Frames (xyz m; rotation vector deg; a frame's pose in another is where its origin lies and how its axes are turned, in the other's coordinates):
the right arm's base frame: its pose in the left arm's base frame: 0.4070 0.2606 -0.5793 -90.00 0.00 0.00
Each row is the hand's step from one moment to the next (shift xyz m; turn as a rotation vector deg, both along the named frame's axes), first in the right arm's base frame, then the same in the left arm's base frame.
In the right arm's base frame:
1: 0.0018 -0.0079 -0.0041 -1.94 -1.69 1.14
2: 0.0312 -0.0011 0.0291 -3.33 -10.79 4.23
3: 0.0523 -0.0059 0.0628 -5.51 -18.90 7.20
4: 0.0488 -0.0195 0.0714 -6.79 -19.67 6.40
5: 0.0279 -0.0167 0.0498 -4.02 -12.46 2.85
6: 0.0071 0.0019 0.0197 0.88 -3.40 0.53
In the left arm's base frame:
1: 0.0018 -0.0041 0.0079 -1.94 1.14 1.69
2: 0.0312 0.0291 0.0011 -3.33 4.23 10.79
3: 0.0523 0.0628 0.0059 -5.51 7.20 18.90
4: 0.0488 0.0714 0.0195 -6.79 6.40 19.67
5: 0.0279 0.0498 0.0167 -4.02 2.85 12.46
6: 0.0071 0.0197 -0.0019 0.88 0.53 3.40

